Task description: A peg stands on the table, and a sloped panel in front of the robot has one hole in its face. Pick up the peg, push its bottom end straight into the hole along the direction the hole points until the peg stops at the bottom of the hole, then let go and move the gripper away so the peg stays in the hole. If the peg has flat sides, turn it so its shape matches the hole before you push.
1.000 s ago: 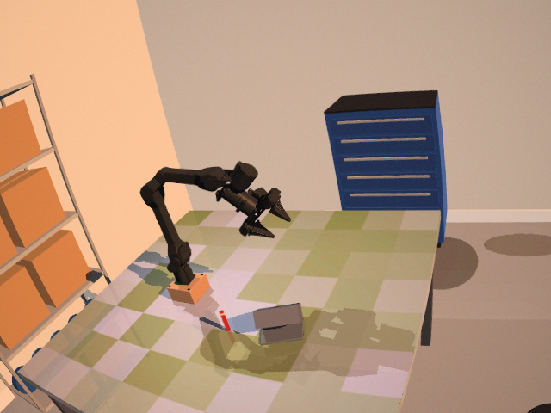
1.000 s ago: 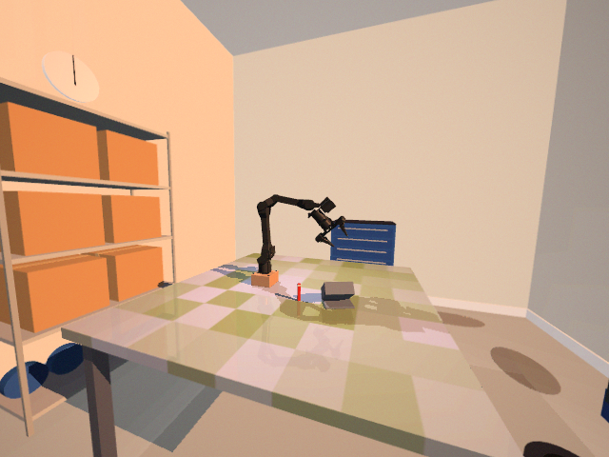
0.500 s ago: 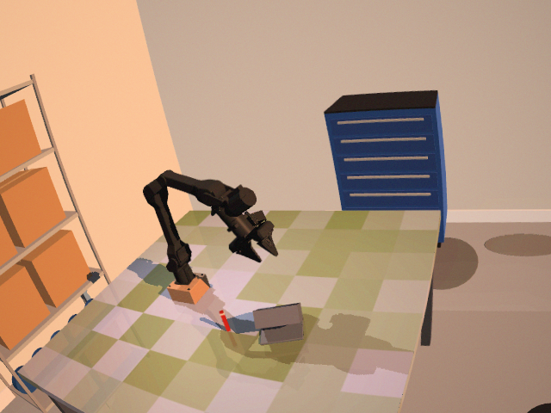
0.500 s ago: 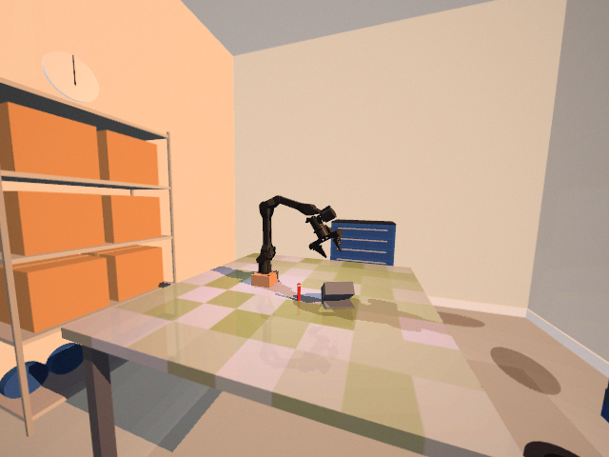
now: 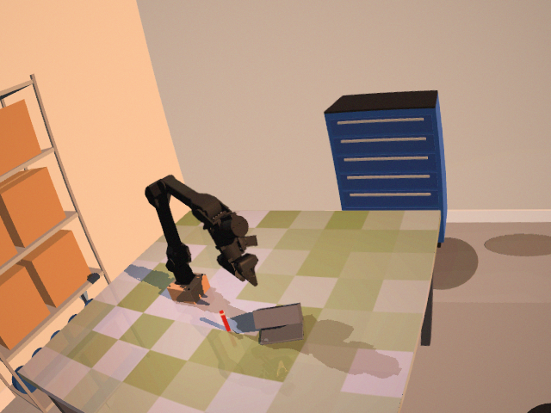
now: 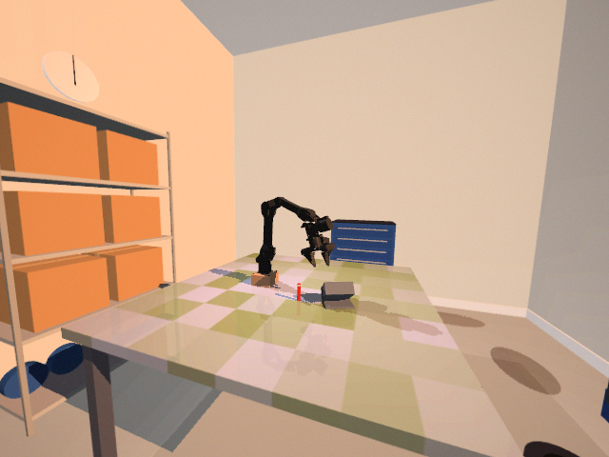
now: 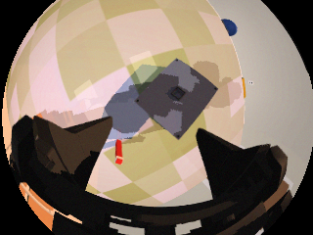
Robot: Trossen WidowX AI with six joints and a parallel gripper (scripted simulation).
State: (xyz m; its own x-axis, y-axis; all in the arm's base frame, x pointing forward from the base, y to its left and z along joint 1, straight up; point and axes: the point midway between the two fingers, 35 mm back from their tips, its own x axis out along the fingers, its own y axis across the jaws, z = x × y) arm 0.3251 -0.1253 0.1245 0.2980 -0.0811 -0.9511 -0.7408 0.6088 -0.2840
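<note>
The red peg lies 100 mm below my gripper tip, 100 mm behind it and 60 mm to the right of it. Round my gripper tip: grey sloped panel (100 mm below, 80 mm ahead, 30 mm to the right).
</note>
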